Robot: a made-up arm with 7 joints.
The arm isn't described. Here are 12 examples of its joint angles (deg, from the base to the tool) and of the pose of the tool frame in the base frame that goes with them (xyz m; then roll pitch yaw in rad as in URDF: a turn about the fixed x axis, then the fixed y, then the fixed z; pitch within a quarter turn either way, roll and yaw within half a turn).
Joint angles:
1: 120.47 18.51 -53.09 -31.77 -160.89 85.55 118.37
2: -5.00 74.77 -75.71 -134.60 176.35 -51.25 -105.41
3: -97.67 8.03 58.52 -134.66 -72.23 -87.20 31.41
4: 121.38 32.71 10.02 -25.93 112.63 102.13 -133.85
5: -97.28 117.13 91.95 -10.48 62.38 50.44 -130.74
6: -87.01 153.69 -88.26 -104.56 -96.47 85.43 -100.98
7: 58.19 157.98 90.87 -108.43 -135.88 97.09 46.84
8: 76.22 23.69 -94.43 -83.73 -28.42 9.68 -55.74
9: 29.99 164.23 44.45 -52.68 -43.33 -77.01 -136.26
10: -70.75 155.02 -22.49 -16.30 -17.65 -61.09 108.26
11: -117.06 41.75 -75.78 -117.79 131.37 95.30 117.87
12: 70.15 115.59 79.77 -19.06 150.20 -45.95 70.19
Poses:
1: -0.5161 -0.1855 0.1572 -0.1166 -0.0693 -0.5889
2: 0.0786 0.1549 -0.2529 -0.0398 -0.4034 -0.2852
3: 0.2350 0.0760 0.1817 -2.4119 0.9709 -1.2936
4: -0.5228 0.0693 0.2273 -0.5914 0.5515 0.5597
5: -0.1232 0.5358 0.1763 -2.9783 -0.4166 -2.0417
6: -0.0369 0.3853 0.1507 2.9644 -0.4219 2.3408
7: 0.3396 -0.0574 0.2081 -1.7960 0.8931 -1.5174
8: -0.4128 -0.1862 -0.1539 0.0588 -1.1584 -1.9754
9: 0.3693 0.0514 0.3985 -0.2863 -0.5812 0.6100
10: -0.3398 0.3335 0.3266 2.9486 -0.6227 -2.2261
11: 0.2792 -0.1844 0.1569 0.3528 0.0395 0.2974
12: 0.1370 0.5143 0.2225 -2.6708 0.8261 2.6126
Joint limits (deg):
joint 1: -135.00..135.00
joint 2: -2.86..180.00
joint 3: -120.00..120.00
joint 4: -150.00..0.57
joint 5: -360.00..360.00
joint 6: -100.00..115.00
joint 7: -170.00..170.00
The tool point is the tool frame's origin. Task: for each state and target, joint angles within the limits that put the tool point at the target. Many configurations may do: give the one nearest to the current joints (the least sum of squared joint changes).
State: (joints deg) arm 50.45 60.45 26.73 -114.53 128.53 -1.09 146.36
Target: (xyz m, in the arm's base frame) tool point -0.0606 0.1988 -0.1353
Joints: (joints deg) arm 68.87 47.84 22.09 -149.90 128.53 -1.09 146.36
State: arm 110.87 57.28 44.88 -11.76 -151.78 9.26 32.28
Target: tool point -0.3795 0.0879 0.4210
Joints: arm 134.80 42.47 45.04 0.49 -151.78 9.26 32.28
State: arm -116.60 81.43 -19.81 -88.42 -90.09 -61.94 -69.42
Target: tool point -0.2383 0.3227 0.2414
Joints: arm -135.00 113.97 13.29 -87.40 -90.09 -61.94 -69.42
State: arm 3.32 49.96 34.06 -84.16 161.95 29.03 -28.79
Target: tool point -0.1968 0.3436 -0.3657
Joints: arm 42.51 28.53 36.99 -56.69 161.95 29.03 -28.79
